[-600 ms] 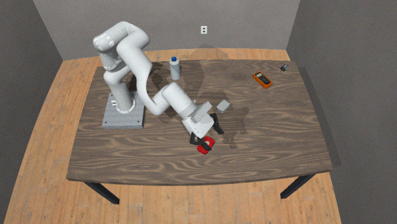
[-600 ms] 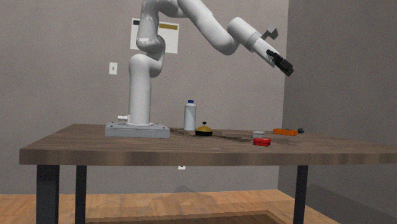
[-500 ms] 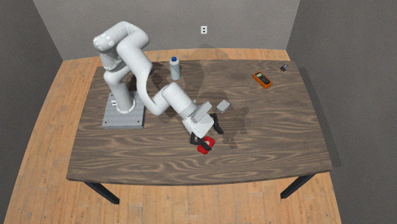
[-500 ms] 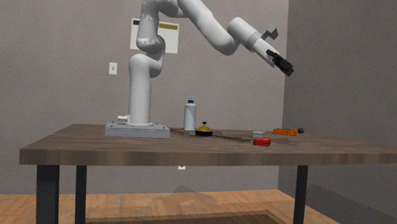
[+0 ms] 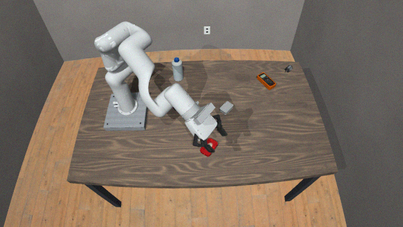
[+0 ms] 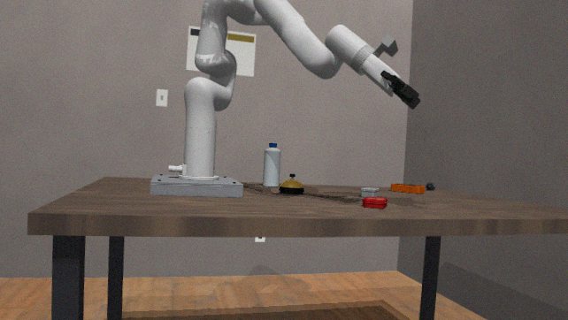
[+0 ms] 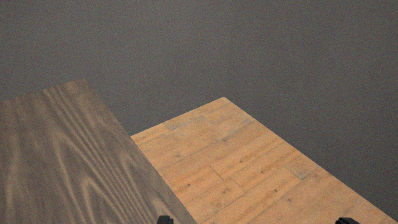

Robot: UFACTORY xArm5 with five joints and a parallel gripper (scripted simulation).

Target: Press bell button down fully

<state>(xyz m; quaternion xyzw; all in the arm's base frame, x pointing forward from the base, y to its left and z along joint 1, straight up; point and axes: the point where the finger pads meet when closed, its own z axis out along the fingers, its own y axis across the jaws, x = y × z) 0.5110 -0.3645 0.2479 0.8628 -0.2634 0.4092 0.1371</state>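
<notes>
My gripper is now 400 mm to the right of the button, 230 mm above it and 200 mm past it. Also, from my hand: white box (370 mm to the left, 270 mm below, 80 mm ahead); red case (270 mm below, 110 mm to the left, 20 mm behind); bell (400 mm to the left, 250 mm below, 200 mm behind).
</notes>
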